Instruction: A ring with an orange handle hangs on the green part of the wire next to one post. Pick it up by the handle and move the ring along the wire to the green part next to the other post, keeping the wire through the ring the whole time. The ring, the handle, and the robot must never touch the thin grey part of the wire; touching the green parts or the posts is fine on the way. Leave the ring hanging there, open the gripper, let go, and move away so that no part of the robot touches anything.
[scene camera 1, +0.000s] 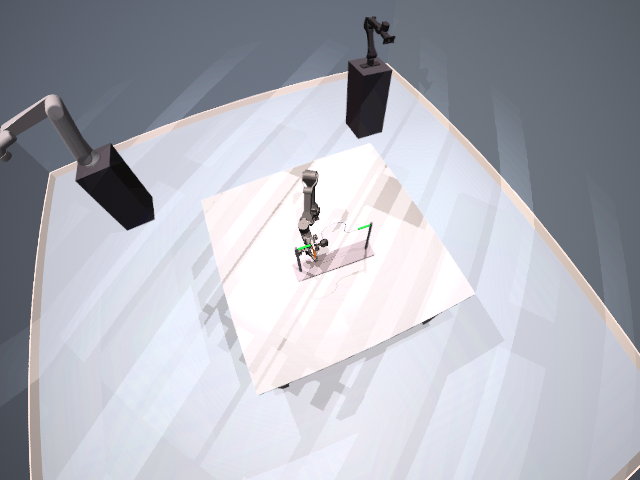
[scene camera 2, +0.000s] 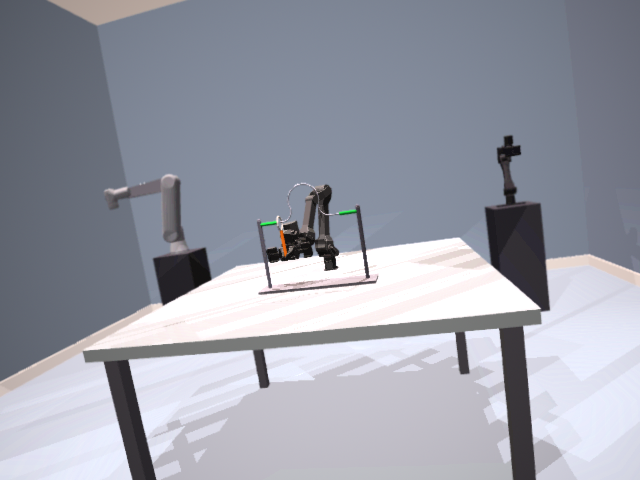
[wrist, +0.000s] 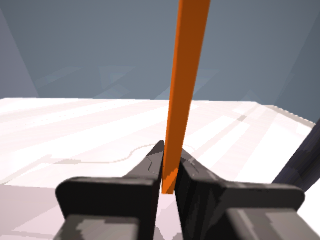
Labels:
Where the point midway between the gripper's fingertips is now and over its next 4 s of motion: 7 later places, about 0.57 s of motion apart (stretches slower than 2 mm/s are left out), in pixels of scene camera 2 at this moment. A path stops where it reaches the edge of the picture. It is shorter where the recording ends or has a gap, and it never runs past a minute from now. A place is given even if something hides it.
My gripper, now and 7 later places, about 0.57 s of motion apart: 284, 259; 293, 256; 306, 250; 318, 240; 325, 226; 326, 213; 326, 203; 324, 196

